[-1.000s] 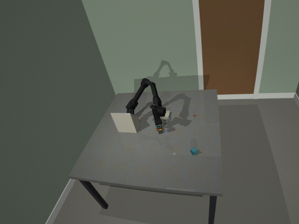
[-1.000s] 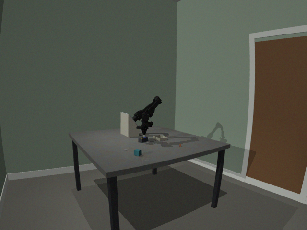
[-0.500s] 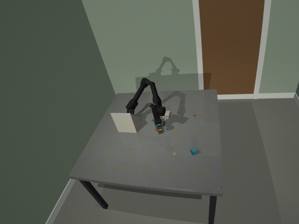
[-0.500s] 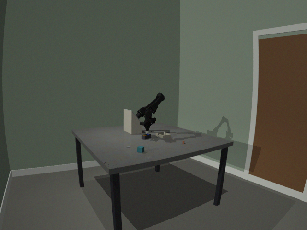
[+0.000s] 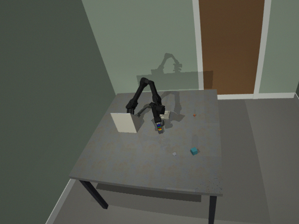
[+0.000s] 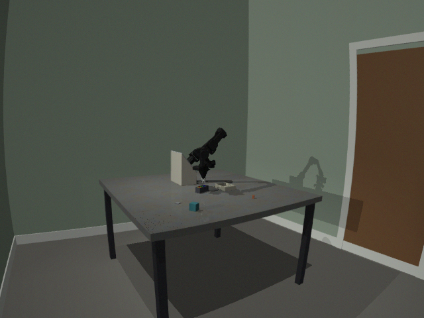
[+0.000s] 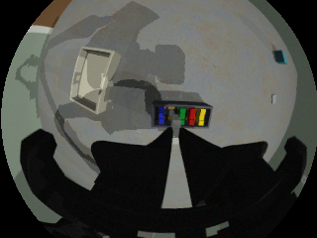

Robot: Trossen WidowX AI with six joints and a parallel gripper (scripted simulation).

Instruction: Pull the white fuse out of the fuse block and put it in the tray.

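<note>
The beige tray is 19 cm to the left of my gripper tip, 9 cm below it and 1 cm ahead of it. Also, from my gripper tip: small orange piece (33 cm ahead, 18 cm to the left, 8 cm below); then white fuse (1 cm below); then teal cube (34 cm ahead, 29 cm to the right, 7 cm below).
</note>
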